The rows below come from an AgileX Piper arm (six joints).
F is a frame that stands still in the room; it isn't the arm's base.
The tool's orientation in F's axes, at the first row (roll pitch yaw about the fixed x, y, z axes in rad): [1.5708, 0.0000, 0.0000]
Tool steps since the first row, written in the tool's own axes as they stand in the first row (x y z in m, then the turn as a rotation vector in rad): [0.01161, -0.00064, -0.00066, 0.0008, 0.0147, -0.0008]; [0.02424, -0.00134, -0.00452, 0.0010, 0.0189, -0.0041]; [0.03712, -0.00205, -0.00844, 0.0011, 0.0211, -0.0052]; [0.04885, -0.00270, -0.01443, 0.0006, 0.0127, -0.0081]
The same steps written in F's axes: [0.01161, 0.00066, -0.00064, 0.0008, 0.0008, 0.0147]; [0.02424, 0.00452, -0.00134, 0.0010, 0.0041, 0.0189]; [0.03712, 0.00844, -0.00205, 0.0011, 0.0052, 0.0211]; [0.04885, 0.01443, -0.00270, 0.0006, 0.0081, 0.0127]
